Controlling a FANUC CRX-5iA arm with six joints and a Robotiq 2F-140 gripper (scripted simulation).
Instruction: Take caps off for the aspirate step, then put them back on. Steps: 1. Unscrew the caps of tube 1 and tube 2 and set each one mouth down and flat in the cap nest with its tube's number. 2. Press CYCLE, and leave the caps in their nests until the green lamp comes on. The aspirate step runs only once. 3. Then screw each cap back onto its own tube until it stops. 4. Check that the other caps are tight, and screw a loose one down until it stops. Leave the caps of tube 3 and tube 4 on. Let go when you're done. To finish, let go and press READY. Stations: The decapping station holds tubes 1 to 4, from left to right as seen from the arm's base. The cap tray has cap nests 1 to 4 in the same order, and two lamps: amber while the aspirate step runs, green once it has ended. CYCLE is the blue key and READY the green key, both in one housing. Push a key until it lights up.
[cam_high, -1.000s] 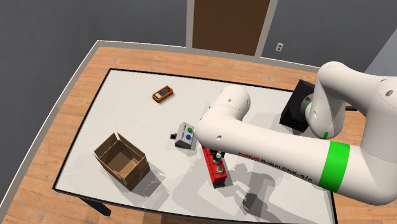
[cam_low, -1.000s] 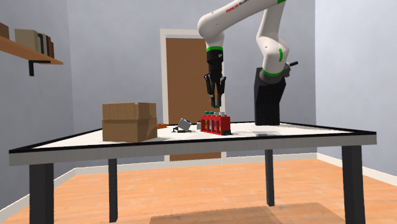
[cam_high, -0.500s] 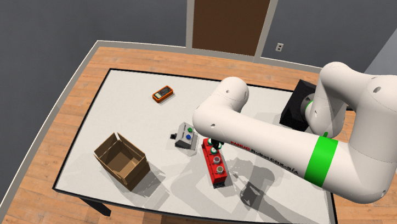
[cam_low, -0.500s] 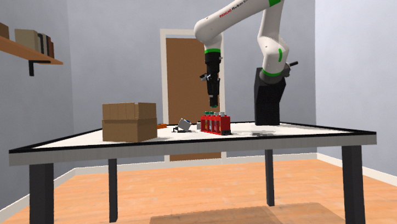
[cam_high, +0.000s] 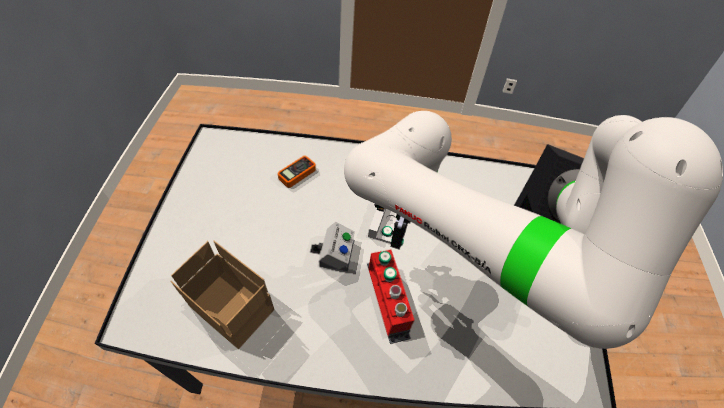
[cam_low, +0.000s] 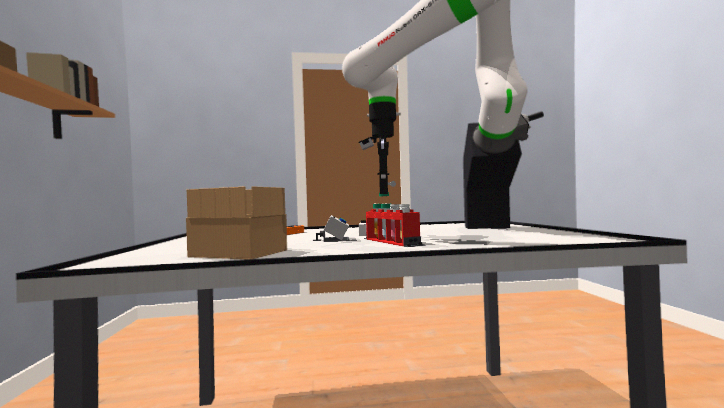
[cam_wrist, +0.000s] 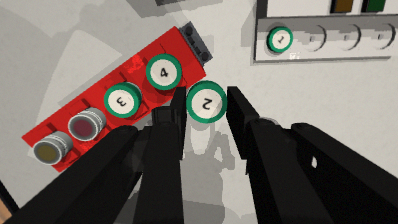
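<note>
My gripper is now 15 cm short of the blue key, 1 cm to the right of it and 12 cm above it. From my hand the other things lie so: cap 2: 3 cm below; then cap 3: 8 cm to the left, 7 cm below; then cap 4: 2 cm ahead, 4 cm to the left, 7 cm below.
</note>
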